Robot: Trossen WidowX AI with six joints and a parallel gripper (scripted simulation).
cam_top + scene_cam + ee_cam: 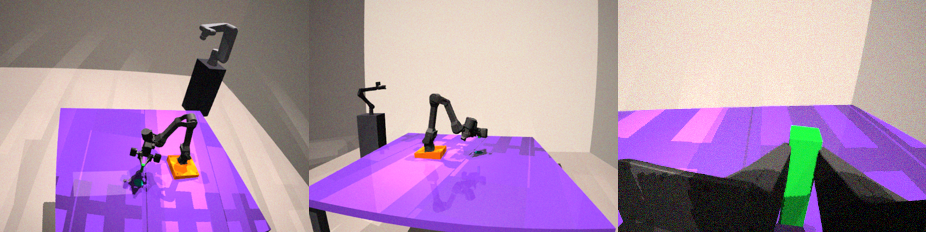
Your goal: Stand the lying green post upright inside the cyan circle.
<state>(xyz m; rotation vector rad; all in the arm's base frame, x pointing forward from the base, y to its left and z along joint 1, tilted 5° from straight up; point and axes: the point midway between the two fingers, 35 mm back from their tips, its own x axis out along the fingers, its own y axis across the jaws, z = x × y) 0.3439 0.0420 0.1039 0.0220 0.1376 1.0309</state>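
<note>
My gripper tip is 2 cm above the green post. From my gripper tip the other things lie so: cyan circle: 16 cm below.
</note>
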